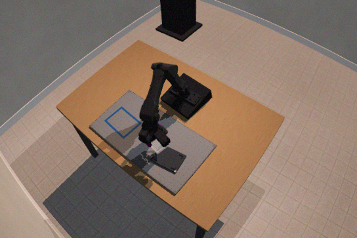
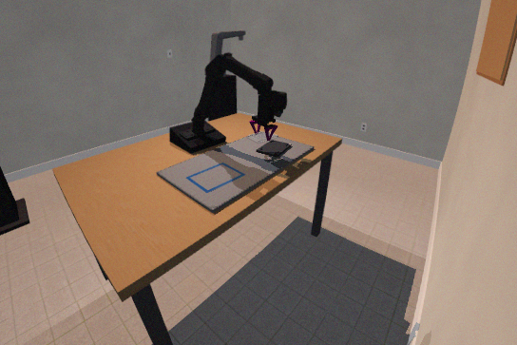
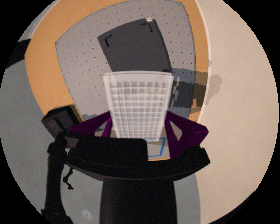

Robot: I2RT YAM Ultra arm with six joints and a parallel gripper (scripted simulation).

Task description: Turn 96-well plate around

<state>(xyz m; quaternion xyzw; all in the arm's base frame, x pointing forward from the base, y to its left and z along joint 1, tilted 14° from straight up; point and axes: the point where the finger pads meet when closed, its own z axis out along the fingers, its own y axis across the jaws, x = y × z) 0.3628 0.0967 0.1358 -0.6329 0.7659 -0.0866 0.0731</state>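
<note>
Now: hand 90 mm to the right of the dark plate nest N1, 90 mm above it and 10 mm short of it. From my hand the other things lie so: white A1 label: 170 mm to the left, 80 mm below, 50 mm ahead; then white 96-well plate: right at my hand.
</note>
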